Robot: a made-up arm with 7 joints.
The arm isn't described. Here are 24 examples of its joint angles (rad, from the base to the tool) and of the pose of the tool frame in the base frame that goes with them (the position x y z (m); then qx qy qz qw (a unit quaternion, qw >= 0)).
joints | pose
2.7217 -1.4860 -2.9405 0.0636 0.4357 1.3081 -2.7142 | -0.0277 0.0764 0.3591 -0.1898 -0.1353 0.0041 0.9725
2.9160 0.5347 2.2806 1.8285 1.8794 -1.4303 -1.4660 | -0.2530 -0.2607 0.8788 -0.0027 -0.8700 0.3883 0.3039
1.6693 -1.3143 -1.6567 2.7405 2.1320 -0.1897 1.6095 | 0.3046 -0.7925 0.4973 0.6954 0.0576 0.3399 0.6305
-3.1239 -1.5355 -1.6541 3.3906 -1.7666 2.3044 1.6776 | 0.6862 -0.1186 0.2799 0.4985 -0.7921 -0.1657 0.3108
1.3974 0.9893 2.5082 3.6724 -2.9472 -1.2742 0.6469 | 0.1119 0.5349 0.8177 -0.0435 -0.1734 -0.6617 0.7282
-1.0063 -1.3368 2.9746 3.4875 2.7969 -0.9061 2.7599 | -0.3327 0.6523 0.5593 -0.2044 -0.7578 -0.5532 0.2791
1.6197 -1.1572 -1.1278 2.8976 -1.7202 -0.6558 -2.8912 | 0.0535 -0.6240 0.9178 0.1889 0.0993 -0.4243 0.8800
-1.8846 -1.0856 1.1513 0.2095 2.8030 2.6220 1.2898 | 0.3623 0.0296 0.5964 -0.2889 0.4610 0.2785 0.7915
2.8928 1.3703 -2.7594 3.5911 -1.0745 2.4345 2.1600 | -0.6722 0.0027 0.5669 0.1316 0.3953 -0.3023 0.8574
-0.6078 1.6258 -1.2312 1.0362 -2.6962 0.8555 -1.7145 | -0.1077 -0.5588 0.2411 0.3477 -0.6201 0.4565 0.5349
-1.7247 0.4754 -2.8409 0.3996 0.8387 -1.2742 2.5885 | 0.0520 0.2017 0.7997 -0.2422 0.4987 0.3460 0.7569
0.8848 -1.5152 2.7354 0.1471 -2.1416 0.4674 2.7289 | 0.0071 0.0844 0.2312 -0.1235 0.7771 0.5879 0.1874
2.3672 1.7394 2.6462 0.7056 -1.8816 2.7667 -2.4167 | -0.4335 0.0387 0.5659 -0.9304 -0.0794 0.2571 0.2489
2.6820 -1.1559 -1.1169 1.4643 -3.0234 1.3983 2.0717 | 0.5866 0.2562 0.8475 -0.4869 0.2515 -0.7863 0.2853
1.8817 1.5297 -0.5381 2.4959 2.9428 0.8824 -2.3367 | -0.1409 0.8780 0.2178 -0.3423 -0.5538 -0.3342 0.6815
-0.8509 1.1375 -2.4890 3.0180 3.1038 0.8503 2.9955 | 0.5324 -0.6275 0.8200 0.3242 0.6965 -0.0115 0.6400
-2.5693 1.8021 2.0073 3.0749 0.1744 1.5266 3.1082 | -0.6328 -0.5634 0.3148 0.4652 0.0453 0.2958 0.8331
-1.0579 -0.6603 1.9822 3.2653 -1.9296 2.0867 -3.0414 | -0.1763 0.2378 1.1240 0.3547 0.5690 -0.2863 0.6845
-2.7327 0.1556 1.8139 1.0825 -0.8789 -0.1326 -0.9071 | 0.3525 -0.3846 0.7852 0.7477 0.3302 0.2261 0.5298
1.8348 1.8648 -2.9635 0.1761 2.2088 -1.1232 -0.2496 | -0.1587 0.1089 0.4885 -0.3760 -0.6596 0.6435 0.0967
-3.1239 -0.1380 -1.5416 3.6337 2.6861 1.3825 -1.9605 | 0.0623 -0.3105 1.1452 0.7644 0.1113 -0.3528 0.5280
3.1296 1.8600 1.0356 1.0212 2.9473 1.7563 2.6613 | -0.3098 -0.4678 0.0775 -0.1333 -0.7872 0.3294 0.5040
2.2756 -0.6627 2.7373 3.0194 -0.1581 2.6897 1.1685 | 0.2609 -0.4527 0.8272 0.2946 -0.9314 -0.1382 0.1628
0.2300 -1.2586 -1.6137 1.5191 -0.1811 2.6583 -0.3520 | -0.2244 -0.3663 0.4747 -0.7571 0.1056 -0.0155 0.6445
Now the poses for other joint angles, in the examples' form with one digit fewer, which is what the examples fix.
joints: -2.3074 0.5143 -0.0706 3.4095 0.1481 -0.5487 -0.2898
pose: -0.082 -0.082 1.176 -0.086 0.123 0.305 0.941
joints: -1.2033 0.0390 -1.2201 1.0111 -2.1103 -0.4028 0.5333
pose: -0.214 -0.376 0.593 0.868 -0.293 -0.035 0.399
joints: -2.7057 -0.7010 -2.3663 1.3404 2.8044 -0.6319 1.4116
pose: 0.261 0.389 0.387 -0.060 -0.985 -0.142 0.080
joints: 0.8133 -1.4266 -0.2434 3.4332 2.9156 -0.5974 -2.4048
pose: -0.501 -0.600 0.572 0.513 0.214 -0.673 0.487
